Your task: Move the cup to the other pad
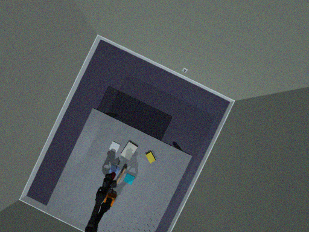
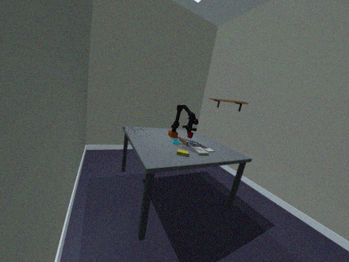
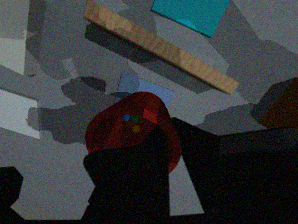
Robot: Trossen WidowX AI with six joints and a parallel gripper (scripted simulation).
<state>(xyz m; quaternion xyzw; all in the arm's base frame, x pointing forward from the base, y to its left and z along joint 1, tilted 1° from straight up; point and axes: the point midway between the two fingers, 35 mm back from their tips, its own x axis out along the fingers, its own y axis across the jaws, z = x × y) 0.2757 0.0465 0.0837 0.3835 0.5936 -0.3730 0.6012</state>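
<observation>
My gripper tip is now 17 cm to the left of the cyan pad and 12 cm above it. From my gripper tip the other things lie so: cup (3 cm ahead, 1 cm to the left); pale blue pad (3 cm ahead, 3 cm to the left, 12 cm below); wooden board (1 cm ahead, 7 cm to the right, 10 cm below).
</observation>
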